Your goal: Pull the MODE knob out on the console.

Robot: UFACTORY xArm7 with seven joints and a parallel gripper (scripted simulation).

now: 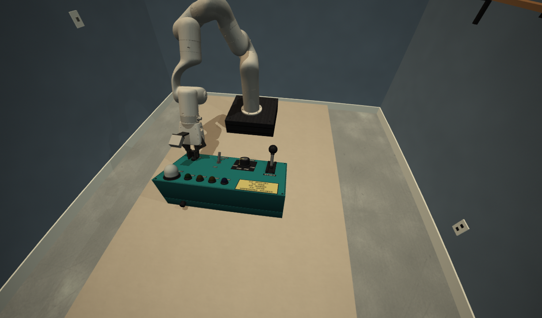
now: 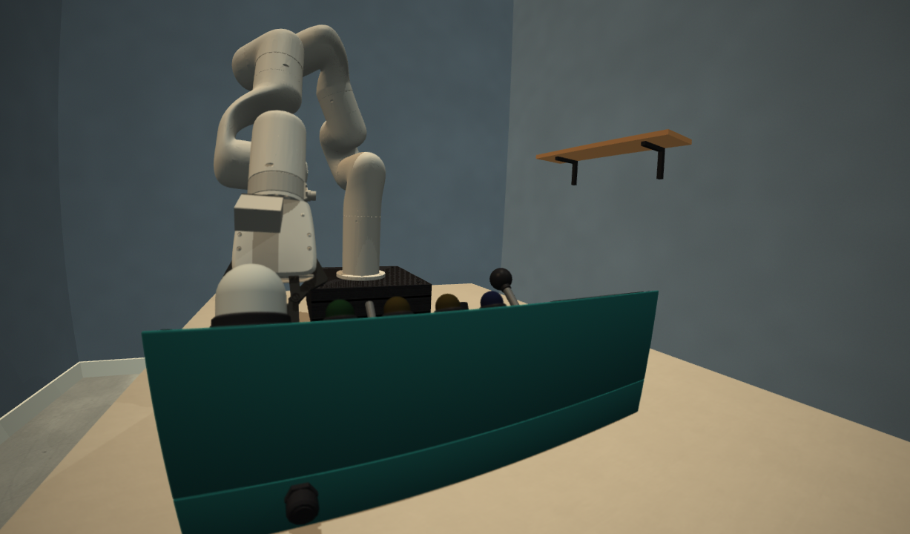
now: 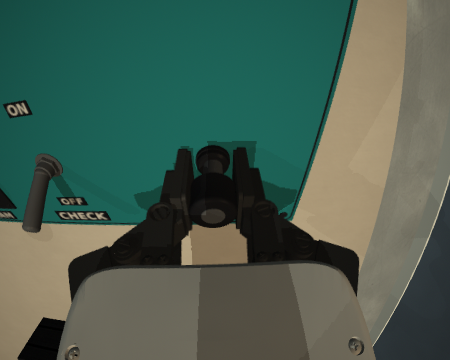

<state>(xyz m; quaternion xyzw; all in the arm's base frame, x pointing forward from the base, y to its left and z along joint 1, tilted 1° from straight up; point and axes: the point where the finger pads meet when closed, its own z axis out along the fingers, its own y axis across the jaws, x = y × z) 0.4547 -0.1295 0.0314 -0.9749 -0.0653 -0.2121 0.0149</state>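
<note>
My gripper is now right at the black mode knob. From my hand the other things lie so: check toggle 12 cm to the left, 2 cm behind, 1 cm below; program dial 23 cm to the left, 2 cm behind, 1 cm below; teal console 18 cm to the left, 3 cm below, 1 cm ahead.
</note>
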